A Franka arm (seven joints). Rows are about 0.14 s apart.
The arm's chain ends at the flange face. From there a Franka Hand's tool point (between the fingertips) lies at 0.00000 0.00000 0.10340 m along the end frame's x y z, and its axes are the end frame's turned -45 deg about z.
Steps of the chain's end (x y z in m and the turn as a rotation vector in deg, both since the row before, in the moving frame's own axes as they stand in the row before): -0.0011 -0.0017 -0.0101 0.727 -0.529 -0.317; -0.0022 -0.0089 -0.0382 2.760 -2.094 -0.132; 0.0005 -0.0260 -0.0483 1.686 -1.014 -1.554; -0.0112 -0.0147 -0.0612 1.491 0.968 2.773; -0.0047 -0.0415 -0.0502 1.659 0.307 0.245
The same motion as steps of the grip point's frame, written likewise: 0.0007 -0.0036 -0.0101 0.888 0.140 -0.317; 0.0056 -0.0140 -0.0384 3.432 0.471 -0.132; 0.0195 -0.0215 -0.0484 1.909 0.475 -1.554; 0.0056 -0.0189 -0.0612 0.370 1.739 2.773; 0.0285 -0.0344 -0.0502 0.956 1.390 0.245
